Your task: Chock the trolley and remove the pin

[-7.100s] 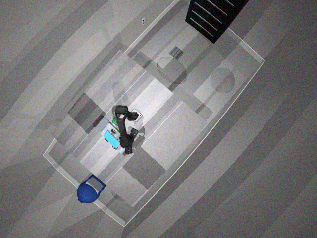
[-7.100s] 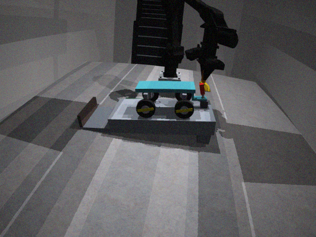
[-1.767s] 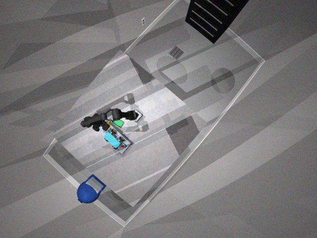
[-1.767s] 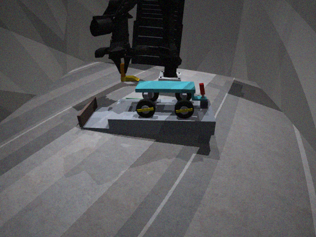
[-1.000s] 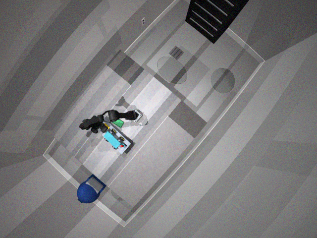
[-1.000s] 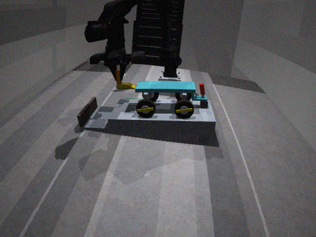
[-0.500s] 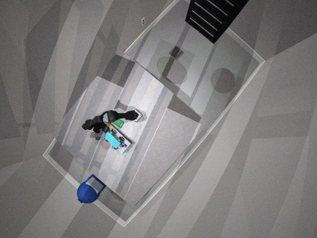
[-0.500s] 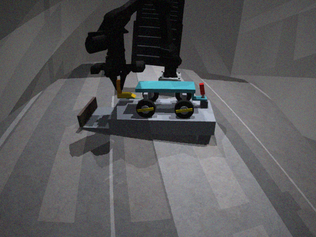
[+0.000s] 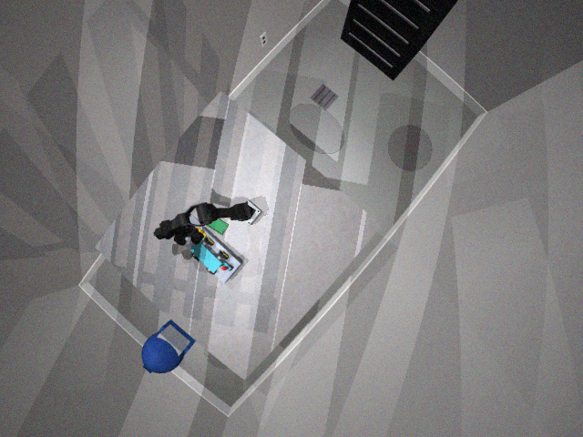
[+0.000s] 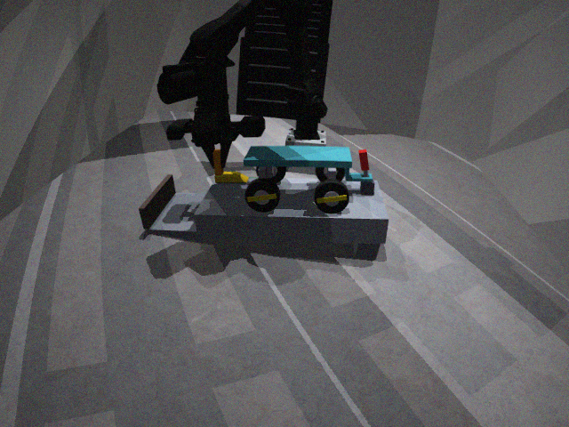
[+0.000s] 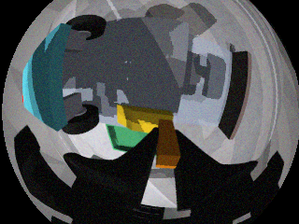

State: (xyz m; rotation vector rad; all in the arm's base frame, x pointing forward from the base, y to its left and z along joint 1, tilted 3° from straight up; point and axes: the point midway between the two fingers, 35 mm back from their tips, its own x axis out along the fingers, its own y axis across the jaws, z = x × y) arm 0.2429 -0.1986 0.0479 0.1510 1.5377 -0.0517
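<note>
My gripper tip is now 70 mm short of the red-headed stop pin, 270 mm to the right of it and 50 mm below it. Round my gripper tip: brown end board (40 mm ahead, 120 mm to the right, 60 mm below); green tray (70 mm behind, 60 mm to the left, 100 mm below); yellow chock (20 mm to the left).
</note>
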